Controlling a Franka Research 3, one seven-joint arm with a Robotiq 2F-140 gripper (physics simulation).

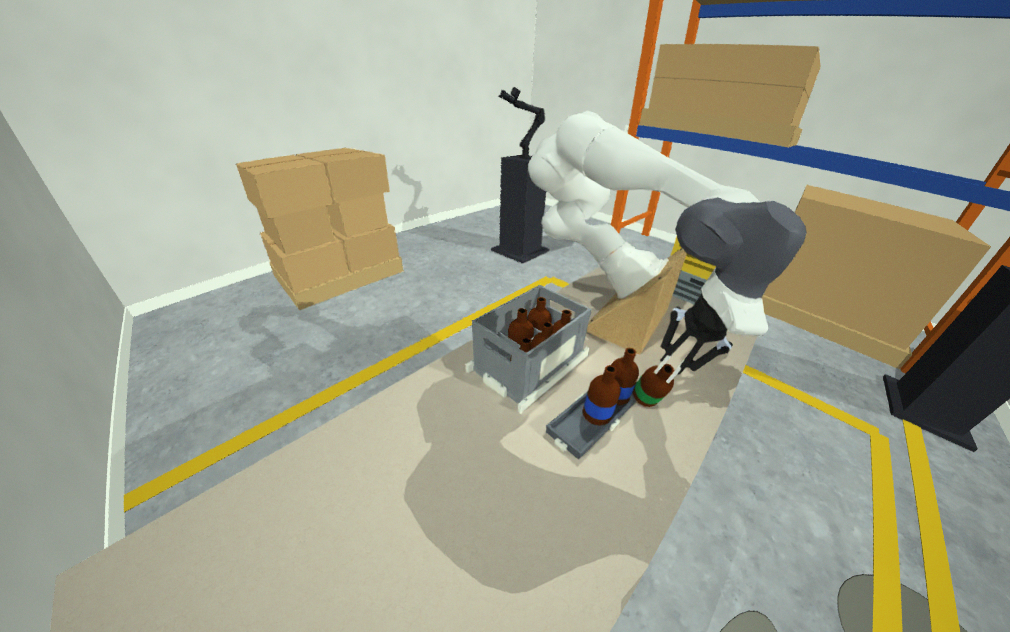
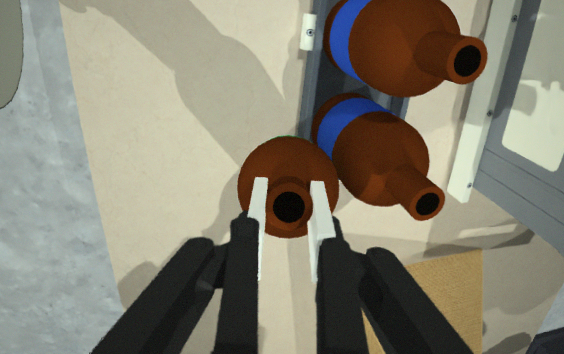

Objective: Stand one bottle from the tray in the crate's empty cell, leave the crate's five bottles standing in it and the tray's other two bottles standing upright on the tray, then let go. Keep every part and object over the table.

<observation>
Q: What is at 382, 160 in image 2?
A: A blue-banded bottle.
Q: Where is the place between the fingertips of my gripper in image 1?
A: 663, 374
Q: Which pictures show the blue-banded bottle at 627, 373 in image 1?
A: Image 1 and image 2: all of them.
</observation>
